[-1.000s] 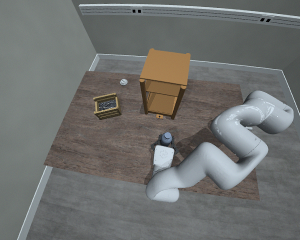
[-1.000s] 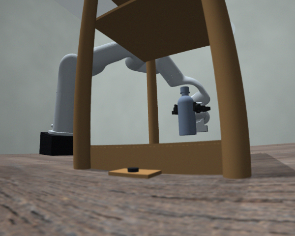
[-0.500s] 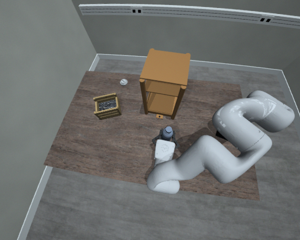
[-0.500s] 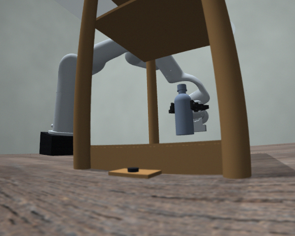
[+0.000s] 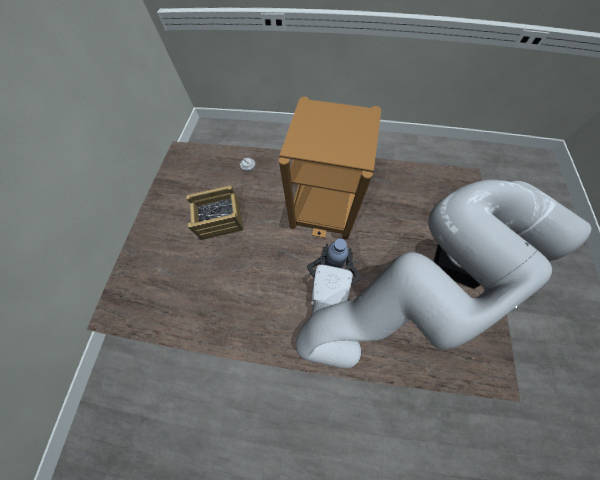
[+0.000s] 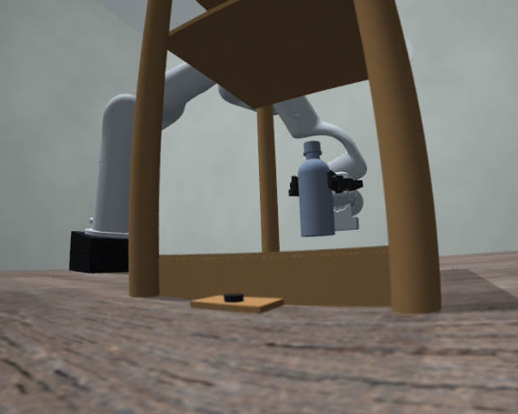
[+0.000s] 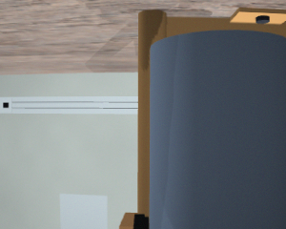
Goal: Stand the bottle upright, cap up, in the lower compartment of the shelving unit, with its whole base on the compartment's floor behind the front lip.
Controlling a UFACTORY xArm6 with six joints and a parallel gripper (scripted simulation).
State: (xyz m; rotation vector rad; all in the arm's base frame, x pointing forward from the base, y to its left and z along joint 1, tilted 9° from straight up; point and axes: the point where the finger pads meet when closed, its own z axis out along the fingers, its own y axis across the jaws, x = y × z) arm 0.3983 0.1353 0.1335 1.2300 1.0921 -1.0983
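Now: hand 24 cm to the left of the shelving unit, 8 cm short of it and 3 cm below it. From my hand the other things lie so: white ball 45 cm ahead, 36 cm to the right, 14 cm below; then bottle 1 cm above.
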